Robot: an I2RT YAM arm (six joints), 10 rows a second.
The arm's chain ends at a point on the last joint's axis. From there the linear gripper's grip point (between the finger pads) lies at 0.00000 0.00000 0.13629 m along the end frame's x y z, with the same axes.
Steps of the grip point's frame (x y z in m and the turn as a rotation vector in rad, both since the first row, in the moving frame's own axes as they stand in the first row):
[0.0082 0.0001 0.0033 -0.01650 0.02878 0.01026]
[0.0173 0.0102 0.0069 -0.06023 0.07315 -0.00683]
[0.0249 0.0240 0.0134 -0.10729 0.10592 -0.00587]
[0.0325 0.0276 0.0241 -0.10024 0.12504 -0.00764]
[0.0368 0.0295 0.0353 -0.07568 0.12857 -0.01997]
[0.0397 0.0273 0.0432 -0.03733 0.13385 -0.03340]
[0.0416 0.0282 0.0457 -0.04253 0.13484 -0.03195]
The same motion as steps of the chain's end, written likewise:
[0.0043 -0.0022 0.0034 -0.01650 0.02878 0.01026]
[0.0073 0.0020 0.0075 -0.06023 0.07315 -0.00683]
[0.0105 0.0095 0.0149 -0.10729 0.10592 -0.00587]
[0.0155 0.0141 0.0258 -0.10024 0.12504 -0.00764]
[0.0192 0.0194 0.0368 -0.07568 0.12857 -0.01997]
[0.0214 0.0225 0.0445 -0.03733 0.13385 -0.03340]
[0.0232 0.0227 0.0471 -0.04253 0.13484 -0.03195]

